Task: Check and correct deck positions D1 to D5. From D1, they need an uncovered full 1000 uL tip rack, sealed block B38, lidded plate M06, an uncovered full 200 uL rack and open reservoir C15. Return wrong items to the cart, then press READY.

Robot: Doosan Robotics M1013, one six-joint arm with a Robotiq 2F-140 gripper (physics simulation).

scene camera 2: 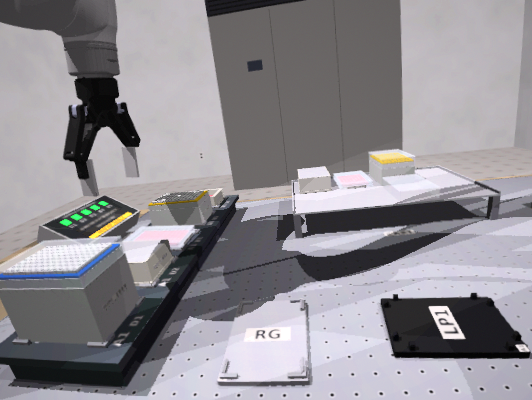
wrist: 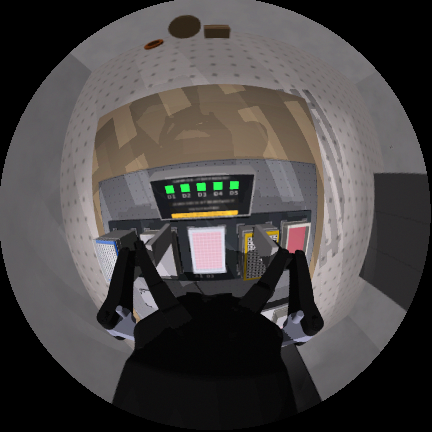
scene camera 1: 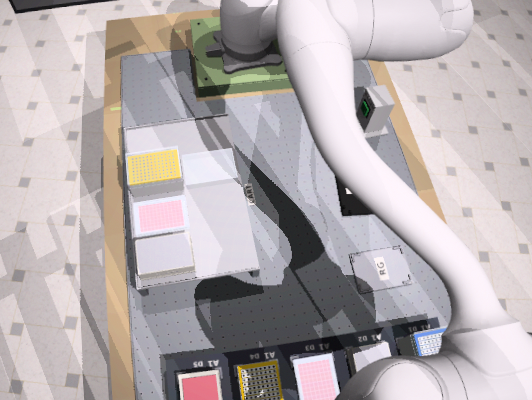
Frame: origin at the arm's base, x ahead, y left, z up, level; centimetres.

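Seen in the pictures: gripper, fingertip midpoint: (scene camera 2: 114, 185) (wrist: 212, 233); arm's base at its link origin: (scene camera 1: 246, 49).
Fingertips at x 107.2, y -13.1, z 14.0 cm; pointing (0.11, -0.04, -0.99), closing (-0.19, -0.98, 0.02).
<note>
Offsets run from my fingertips to a thing's top centre. "*": to the spot under its first point.
My gripper (scene camera 2: 110, 172) (wrist: 212, 233) is open and empty, above the deck; in the wrist view its fingers appear either side of the D3 plate. D1 holds a blue-rimmed tip rack @[dz -2.5, dx -5.5, dy +27.3 cm] (scene camera 1: 429, 344) (scene camera 2: 65, 300) (wrist: 106, 257) under a clear cover. D2 holds a pale block @[dz -8.7, dx -7.0, dy +15.0 cm] (scene camera 2: 152, 262) (wrist: 170, 265). D3 holds a pink plate @[dz -10.6, dx -8.2, dy +2.7 cm] (scene camera 1: 316, 377) (scene camera 2: 162, 236) (wrist: 207, 250) under a clear lid. D4 holds a yellow-rimmed rack @[dz -6.4, dx -10.0, dy -9.6 cm] (scene camera 1: 260, 382) (scene camera 2: 180, 215) (wrist: 254, 262) with many dark holes. D5 holds a red-filled reservoir @[dz -9.7, dx -11.5, dy -21.9 cm] (scene camera 1: 200, 387) (wrist: 297, 239). Item labels are unreadable.
The cart @[dz -11.2, dx -60.4, dy -14.8 cm] (scene camera 1: 222, 225) (scene camera 2: 350, 200) bears a yellow covered rack (scene camera 1: 154, 167) (scene camera 2: 391, 170), a pink plate @[dz -10.1, dx -55.5, dy -21.9 cm] (scene camera 1: 161, 216) (scene camera 2: 352, 179), a pale block @[dz -7.6, dx -44.7, dy -22.7 cm] (scene camera 1: 164, 254) (scene camera 2: 314, 180) and a flat translucent piece @[dz -9.3, dx -65.3, dy -7.7 cm] (scene camera 1: 210, 166). The panel @[* dz -5.8, dx +5.8, dy +0.8 cm] (wrist: 202, 195) shows green D1–D5 lamps. RG @[dz -16.4, dx -30.5, dy +28.2 cm] (scene camera 2: 265, 357) and LP1 @[dz -15.8, dx -53.1, dy +30.0 cm] (scene camera 2: 410, 320) lie nearby.
</note>
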